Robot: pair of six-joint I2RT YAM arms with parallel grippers.
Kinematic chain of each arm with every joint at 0, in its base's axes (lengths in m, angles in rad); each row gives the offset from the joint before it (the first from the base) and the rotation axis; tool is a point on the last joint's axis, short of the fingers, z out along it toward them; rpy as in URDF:
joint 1: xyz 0 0 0.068 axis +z
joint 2: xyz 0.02 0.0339 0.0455 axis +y
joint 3: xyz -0.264 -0.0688 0 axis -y
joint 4: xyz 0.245 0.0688 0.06 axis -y
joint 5: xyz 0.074 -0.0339 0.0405 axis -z
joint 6: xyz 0.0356 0 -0.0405 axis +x
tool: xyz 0 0 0 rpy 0 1.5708 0
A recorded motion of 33 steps. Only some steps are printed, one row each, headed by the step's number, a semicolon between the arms.
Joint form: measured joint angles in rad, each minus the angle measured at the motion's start. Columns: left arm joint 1, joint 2, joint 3, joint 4, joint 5, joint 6; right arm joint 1, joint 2, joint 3, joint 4, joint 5, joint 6.
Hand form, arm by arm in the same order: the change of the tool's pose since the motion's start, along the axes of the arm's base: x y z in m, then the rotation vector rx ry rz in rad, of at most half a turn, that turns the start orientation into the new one. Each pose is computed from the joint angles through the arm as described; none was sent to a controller.
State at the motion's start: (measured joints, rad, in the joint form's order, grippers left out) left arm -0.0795 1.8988 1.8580 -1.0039 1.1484 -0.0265; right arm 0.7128 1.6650 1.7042 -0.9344 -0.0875 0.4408
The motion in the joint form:
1: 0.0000 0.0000 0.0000 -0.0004 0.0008 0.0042; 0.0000 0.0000 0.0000 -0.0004 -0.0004 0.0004
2: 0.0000 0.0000 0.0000 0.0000 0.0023 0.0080; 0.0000 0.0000 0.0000 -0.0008 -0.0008 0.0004
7: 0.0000 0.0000 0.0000 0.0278 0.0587 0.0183; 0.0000 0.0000 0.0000 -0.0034 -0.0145 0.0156
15: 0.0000 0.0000 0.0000 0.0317 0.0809 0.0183; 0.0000 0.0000 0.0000 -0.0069 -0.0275 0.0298
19: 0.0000 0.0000 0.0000 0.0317 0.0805 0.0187; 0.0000 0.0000 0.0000 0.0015 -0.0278 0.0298
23: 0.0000 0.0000 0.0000 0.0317 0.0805 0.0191; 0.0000 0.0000 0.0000 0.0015 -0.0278 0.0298
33: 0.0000 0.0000 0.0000 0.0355 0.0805 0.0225; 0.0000 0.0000 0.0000 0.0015 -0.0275 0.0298
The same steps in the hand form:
1: 0.0000 0.0000 0.0000 -0.0001 -0.0034 -0.0019; 0.0000 0.0000 0.0000 0.0001 0.0007 -0.0001
2: 0.0000 0.0000 0.0001 -0.0009 -0.0073 -0.0040; -0.0001 0.0000 -0.0001 0.0001 0.0012 0.0002
7: 0.0010 -0.0009 0.0029 -0.0501 -0.0408 -0.0362; -0.0006 0.0002 -0.0002 0.0127 0.0174 -0.0031
15: 0.0009 -0.0011 0.0037 -0.0694 -0.0433 -0.0476; -0.0011 0.0003 -0.0004 0.0238 0.0336 -0.0061
19: 0.0009 -0.0011 0.0037 -0.0691 -0.0437 -0.0475; -0.0006 0.0008 0.0002 0.0294 0.0275 -0.0057
23: 0.0009 -0.0011 0.0037 -0.0690 -0.0441 -0.0476; -0.0006 0.0008 0.0002 0.0294 0.0275 -0.0057
33: 0.0012 -0.0012 0.0039 -0.0688 -0.0511 -0.0488; -0.0006 0.0008 0.0002 0.0293 0.0273 -0.0059

